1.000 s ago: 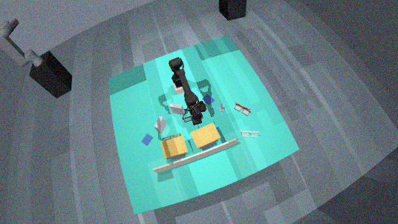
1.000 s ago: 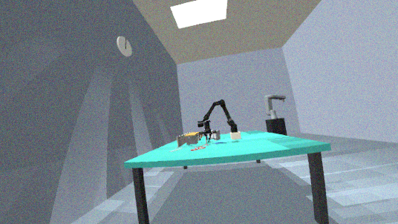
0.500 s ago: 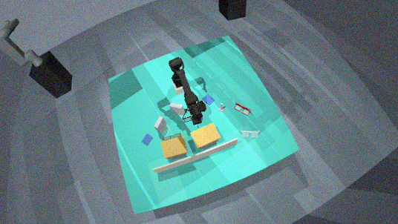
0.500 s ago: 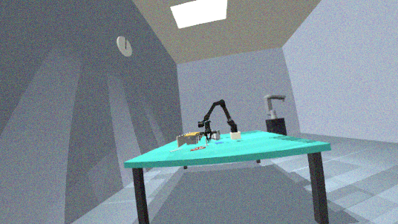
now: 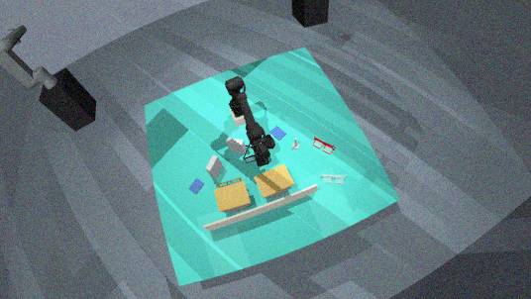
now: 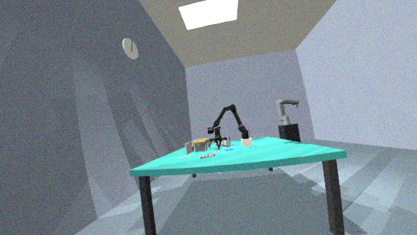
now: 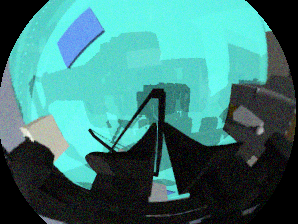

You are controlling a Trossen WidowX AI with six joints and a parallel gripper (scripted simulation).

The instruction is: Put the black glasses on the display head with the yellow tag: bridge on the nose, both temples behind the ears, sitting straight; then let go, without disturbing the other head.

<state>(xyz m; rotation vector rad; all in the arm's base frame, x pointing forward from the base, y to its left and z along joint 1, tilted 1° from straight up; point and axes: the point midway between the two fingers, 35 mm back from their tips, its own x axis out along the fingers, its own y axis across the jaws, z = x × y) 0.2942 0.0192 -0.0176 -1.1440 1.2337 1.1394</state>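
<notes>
Now: gripper tip 5 cm past the black glasses and 3 cm to the left of it. From my gripper tip the other things lie so: long bar (30 cm ahead, 11 cm to the right, 4 cm above); then white peg (2 cm ahead, 21 cm to the left, 1 cm above).
</notes>
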